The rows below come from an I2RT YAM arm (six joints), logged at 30 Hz.
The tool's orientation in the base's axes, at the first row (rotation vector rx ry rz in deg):
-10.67, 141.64, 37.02
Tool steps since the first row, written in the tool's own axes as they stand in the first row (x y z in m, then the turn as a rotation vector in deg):
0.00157, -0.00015, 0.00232, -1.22, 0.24, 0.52
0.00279, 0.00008, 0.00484, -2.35, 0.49, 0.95
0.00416, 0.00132, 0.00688, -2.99, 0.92, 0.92
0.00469, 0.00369, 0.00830, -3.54, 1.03, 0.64
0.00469, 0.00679, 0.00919, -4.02, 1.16, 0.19
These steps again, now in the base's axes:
-0.00011, 0.00101, -0.00261, 1.20, 0.45, 0.41
0.00007, 0.00245, -0.00502, 2.28, 0.87, 0.84
-0.00039, 0.00454, -0.00675, 2.68, 1.22, 1.39
-0.00076, 0.00731, -0.00711, 2.97, 1.18, 1.95
-0.00114, 0.01045, -0.00649, 3.11, 1.07, 2.60

